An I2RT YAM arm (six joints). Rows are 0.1 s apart.
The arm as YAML. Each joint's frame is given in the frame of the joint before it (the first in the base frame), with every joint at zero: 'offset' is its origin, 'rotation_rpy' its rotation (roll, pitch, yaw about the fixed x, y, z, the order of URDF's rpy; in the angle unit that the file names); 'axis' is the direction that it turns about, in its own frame. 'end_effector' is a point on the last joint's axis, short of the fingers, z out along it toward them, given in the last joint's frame.
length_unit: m
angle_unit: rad
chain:
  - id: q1
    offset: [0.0, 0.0, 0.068]
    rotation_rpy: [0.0, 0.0, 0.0]
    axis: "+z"
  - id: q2
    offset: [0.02, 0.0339, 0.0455]
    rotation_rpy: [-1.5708, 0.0, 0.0]
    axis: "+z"
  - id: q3
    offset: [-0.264, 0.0, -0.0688]
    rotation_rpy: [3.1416, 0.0, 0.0]
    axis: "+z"
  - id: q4
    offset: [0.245, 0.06, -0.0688]
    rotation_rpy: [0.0, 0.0, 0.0]
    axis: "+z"
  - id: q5
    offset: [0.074, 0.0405, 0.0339]
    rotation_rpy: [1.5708, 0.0, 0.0]
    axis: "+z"
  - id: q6
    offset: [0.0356, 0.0, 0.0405]
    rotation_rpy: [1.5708, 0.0, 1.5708]
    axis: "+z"
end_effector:
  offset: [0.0, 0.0, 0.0]
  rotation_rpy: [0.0, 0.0, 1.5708]
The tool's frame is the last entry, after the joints.
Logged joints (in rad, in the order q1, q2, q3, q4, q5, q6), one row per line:
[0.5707, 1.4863, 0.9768, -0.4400, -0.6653, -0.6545]
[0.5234, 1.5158, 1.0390, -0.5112, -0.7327, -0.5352]
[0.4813, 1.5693, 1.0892, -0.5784, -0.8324, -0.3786]
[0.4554, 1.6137, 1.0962, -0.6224, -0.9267, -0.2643]
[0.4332, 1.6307, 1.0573, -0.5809, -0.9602, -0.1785]
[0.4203, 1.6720, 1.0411, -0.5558, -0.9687, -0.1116]
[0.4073, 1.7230, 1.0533, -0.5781, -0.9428, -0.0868]
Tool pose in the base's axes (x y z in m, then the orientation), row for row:
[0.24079, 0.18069, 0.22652, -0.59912, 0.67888, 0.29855, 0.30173]
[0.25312, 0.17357, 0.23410, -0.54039, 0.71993, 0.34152, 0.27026]
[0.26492, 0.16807, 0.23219, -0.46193, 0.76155, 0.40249, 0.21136]
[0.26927, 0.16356, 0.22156, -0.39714, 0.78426, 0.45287, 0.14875]
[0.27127, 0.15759, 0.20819, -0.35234, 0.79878, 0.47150, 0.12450]
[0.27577, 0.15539, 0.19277, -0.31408, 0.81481, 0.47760, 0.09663]
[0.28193, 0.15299, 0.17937, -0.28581, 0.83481, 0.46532, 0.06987]
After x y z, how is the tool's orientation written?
As a quaternion, x y z w.
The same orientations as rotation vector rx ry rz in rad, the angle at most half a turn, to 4 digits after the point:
[-1.5890, 1.8005, 0.7918]
[-1.4561, 1.9399, 0.9202]
[-1.2834, 2.1159, 1.1183]
[-1.1418, 2.2547, 1.3020]
[-1.0269, 2.3281, 1.3742]
[-0.9303, 2.4134, 1.4146]
[-0.8600, 2.5120, 1.4002]

